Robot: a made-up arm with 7 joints.
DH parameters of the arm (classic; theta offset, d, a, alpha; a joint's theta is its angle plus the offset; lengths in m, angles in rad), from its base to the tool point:
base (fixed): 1.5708 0.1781 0 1.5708
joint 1: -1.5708 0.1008 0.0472 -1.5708
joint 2: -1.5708 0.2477 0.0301 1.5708
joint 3: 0 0.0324 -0.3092 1.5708
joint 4: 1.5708 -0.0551 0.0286 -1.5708
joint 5: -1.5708 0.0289 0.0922 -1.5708
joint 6: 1.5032 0 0.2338 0
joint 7: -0.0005 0 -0.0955 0
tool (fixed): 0.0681 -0.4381 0 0
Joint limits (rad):
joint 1: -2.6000..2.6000
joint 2: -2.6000..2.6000
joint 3: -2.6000..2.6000
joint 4: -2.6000..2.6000
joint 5: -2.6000..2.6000
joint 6: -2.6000..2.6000
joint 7: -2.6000..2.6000
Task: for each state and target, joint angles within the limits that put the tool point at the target. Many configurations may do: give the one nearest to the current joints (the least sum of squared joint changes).
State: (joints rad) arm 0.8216 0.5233 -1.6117 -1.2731 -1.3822 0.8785 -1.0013
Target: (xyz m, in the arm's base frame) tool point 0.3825 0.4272 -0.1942
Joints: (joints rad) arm 0.4394 1.0186 -1.9399 -1.3722 -1.5925 0.7385 -1.0821
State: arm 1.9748 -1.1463 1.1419 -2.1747 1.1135 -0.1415 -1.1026
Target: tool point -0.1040 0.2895 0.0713
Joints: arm 2.4008 -0.8073 0.5168 -2.6000 1.2928 0.5244 -0.8087
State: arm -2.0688 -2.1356 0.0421 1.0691 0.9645 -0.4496 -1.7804
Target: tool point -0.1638 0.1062 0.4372
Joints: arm -2.3722 -1.9018 0.5556 1.1368 1.2176 -0.6437 -1.9519
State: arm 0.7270 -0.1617 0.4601 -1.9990 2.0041 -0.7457 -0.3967
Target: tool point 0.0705 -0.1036 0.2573
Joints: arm 0.6395 -0.5847 -0.0291 -1.0823 1.9311 -0.9937 -0.1819
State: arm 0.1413 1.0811 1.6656 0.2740 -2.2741 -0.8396 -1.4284
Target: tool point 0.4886 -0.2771 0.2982
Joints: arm 0.3474 1.5000 1.9915 0.5857 -2.6000 -0.6674 -1.3961
